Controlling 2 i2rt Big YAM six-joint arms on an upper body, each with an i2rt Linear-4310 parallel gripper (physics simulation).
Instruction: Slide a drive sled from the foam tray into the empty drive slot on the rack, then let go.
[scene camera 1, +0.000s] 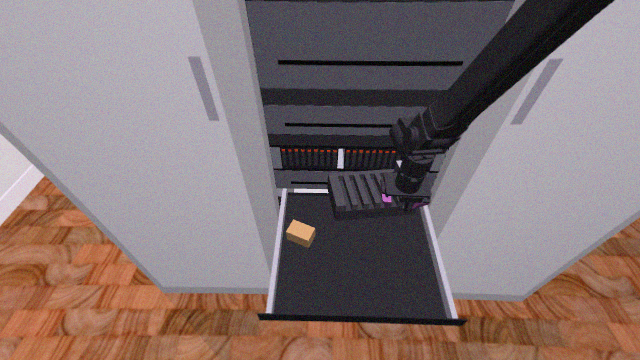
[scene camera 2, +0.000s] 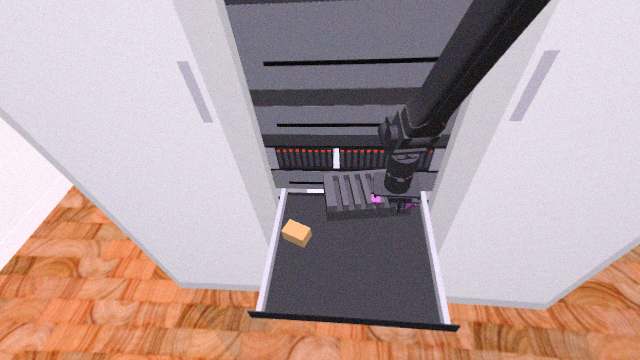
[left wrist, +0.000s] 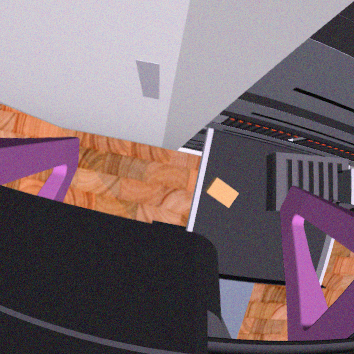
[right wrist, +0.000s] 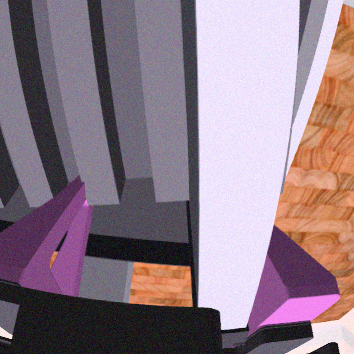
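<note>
The white drive sled stands upright at the end of the dark ribbed foam tray. My right gripper is shut with its fingers wide apart. The sled lies against the right-hand finger in the right wrist view; tray ribs show between it and the other finger. The arm hides most of the sled in the scene views. A pale upright strip marks the drive slot in the rack's row. My left gripper is open and empty.
An open dark drawer with pale side walls holds the tray at its rear right. An orange-tan block lies at its left. Large pale cabinet panels flank the rack.
</note>
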